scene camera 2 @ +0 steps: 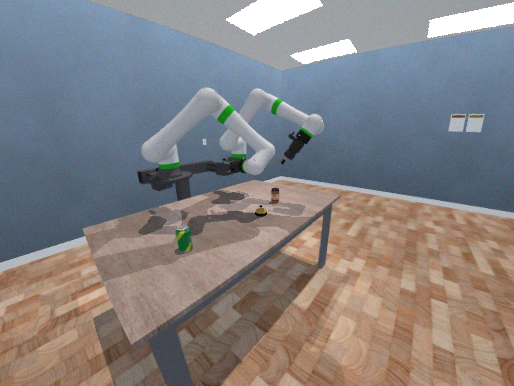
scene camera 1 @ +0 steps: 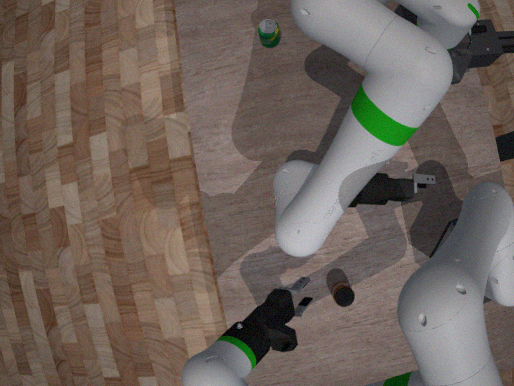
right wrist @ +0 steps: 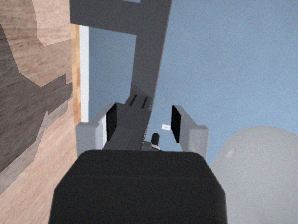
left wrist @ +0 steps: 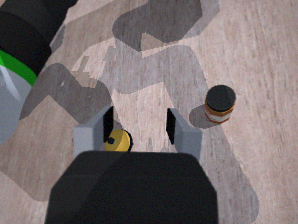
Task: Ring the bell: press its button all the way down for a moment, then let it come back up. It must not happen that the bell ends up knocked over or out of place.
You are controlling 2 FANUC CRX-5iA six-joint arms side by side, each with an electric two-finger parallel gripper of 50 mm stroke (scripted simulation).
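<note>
My left gripper (scene camera 1: 307,288) is visible, also in the left wrist view (left wrist: 140,118). Visible likewise is my right gripper (scene camera 1: 430,182), which the right wrist view (right wrist: 144,115) shows too.
</note>
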